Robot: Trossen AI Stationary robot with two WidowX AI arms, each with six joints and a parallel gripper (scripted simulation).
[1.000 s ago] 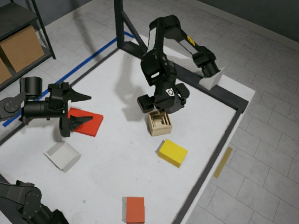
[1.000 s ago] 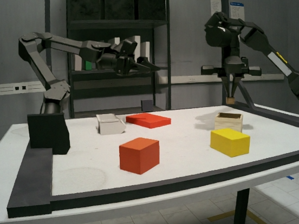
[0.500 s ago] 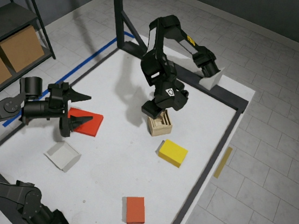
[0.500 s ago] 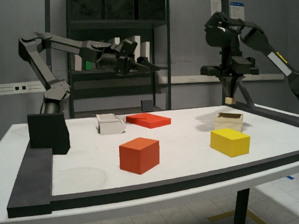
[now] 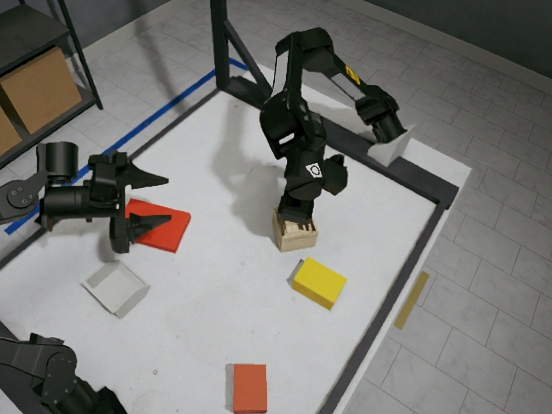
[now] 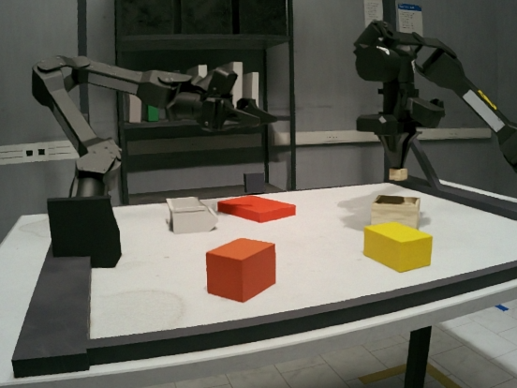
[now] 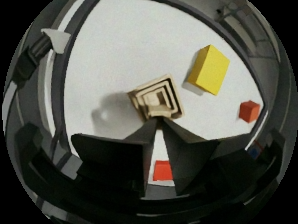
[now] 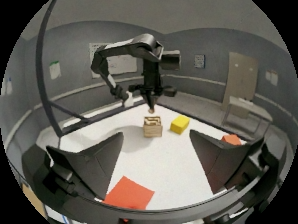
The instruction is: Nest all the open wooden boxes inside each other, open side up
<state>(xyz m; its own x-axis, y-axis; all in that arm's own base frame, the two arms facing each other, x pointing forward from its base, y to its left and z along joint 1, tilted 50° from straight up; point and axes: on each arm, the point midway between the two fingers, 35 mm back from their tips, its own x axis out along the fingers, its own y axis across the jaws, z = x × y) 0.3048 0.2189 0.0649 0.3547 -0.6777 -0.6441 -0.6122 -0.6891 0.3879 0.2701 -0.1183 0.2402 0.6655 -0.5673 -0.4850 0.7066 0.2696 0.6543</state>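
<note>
My left gripper is now 40 mm above the tiny wooden box. The rest, counted from my left hand: medium wooden box (140 mm below); biggest wooden box (140 mm below); small wooden box (140 mm below).
</note>
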